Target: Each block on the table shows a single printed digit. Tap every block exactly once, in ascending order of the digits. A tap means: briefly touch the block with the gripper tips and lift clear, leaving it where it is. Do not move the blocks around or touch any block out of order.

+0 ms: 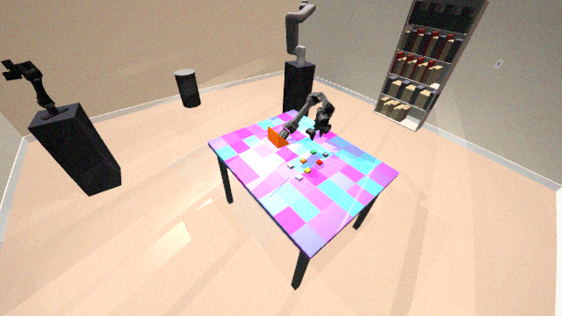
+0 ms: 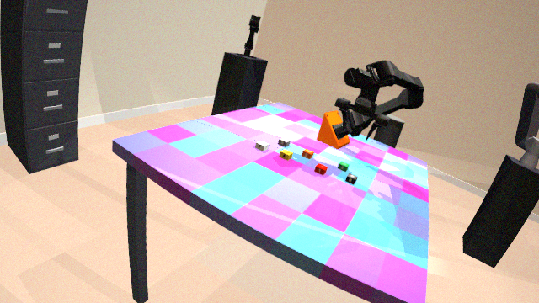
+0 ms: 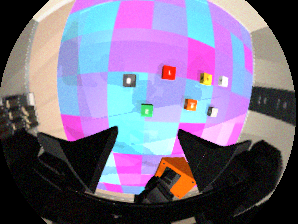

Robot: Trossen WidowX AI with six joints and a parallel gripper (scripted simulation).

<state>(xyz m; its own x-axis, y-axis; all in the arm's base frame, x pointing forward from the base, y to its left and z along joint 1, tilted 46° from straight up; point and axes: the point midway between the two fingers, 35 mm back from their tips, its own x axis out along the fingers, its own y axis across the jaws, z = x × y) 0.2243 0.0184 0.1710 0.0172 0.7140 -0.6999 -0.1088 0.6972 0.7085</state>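
My gripper tip is 120 mm above the red block, 110 mm short of it and 40 mm to the left of it. From my gripper tip the other things lie so: green block (120 mm below); dark grey block (120 mm below, 70 mm ahead, 60 mm to the left); orange block (130 mm to the right, 120 mm below, 40 mm ahead).
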